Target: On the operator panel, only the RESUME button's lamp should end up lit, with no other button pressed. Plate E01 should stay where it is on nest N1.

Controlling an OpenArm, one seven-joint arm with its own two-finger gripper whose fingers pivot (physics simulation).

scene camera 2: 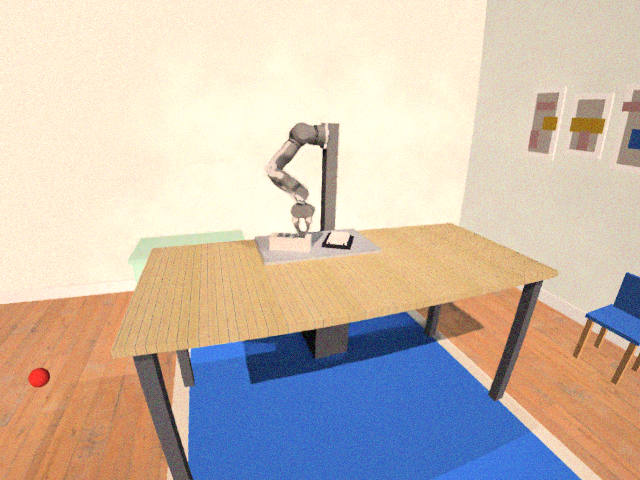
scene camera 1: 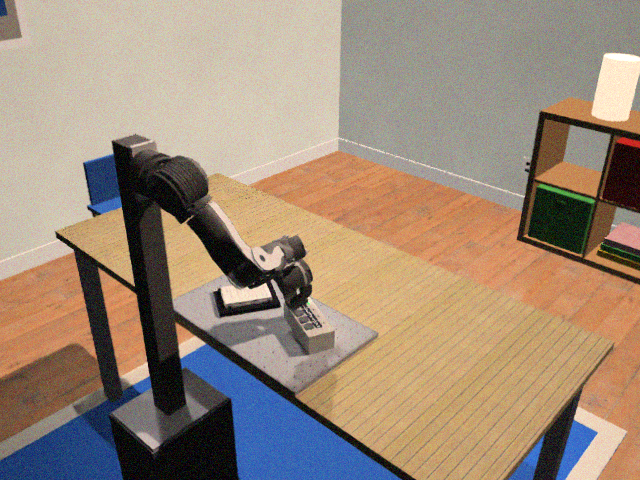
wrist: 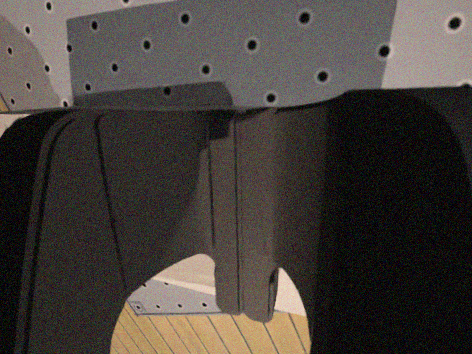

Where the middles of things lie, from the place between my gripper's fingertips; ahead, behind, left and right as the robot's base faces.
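Labels:
The operator panel (scene camera 2: 277,242) is 30 mm below my hand, 10 mm behind it and 50 mm to the right of it. Plate E01 (scene camera 1: 231,296) is 40 mm below my hand, 20 mm behind it and 170 mm to the left of it. Going by their middles, the operator panel is the nearest to my hand of the things named here.

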